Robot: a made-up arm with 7 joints.
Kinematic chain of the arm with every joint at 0, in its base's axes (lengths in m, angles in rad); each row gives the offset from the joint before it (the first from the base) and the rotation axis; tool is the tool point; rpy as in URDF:
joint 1: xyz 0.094 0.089 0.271 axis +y
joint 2: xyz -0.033 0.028 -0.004 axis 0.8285 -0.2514 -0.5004
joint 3: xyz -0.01 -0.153 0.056 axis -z
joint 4: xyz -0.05 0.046 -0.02 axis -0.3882 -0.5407 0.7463
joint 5: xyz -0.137 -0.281 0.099 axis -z
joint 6: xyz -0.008 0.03 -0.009 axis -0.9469 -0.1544 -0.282
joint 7: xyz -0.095 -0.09 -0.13 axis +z
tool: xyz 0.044 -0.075 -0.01 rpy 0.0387 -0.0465 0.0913
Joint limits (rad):
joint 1: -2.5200..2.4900
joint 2: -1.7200..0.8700
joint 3: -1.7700..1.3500
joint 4: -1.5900..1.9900
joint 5: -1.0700..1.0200
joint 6: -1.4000..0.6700
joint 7: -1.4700..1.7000
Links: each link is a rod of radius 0.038 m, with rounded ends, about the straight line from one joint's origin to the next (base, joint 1, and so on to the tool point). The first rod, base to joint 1, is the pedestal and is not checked.
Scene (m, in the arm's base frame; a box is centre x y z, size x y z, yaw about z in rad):
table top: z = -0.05
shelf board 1: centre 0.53 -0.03 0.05 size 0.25 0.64 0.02 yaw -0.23
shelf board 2: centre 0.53 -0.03 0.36 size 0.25 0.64 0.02 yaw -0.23
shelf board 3: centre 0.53 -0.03 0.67 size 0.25 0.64 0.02 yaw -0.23
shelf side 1: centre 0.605 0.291 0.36 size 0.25 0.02 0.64 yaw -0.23
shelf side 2: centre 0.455 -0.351 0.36 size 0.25 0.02 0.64 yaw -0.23
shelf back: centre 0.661 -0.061 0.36 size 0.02 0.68 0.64 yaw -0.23
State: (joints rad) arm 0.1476 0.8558 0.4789 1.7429 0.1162 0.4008 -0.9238
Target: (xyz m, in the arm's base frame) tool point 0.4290 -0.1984 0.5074
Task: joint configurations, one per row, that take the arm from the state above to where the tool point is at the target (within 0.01 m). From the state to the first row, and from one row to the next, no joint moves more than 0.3 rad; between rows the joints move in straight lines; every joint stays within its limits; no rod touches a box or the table.
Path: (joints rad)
1: 0.1061 0.7275 0.2255 1.8047 0.0995 0.1512 -0.7783
2: 0.0647 0.5993 -0.0278 1.8664 0.0829 -0.0983 -0.6327
3: 0.0232 0.4710 -0.2812 1.9282 0.0662 -0.3479 -0.4872
4: -0.0182 0.3428 -0.5345 1.9900 0.0496 -0.5974 -0.3416
5: 0.2222 0.2020 -0.3711 1.9900 0.0091 -0.3490 -0.5285
6: 0.4627 0.0612 -0.2077 1.9900 -0.0313 -0.1007 -0.7155

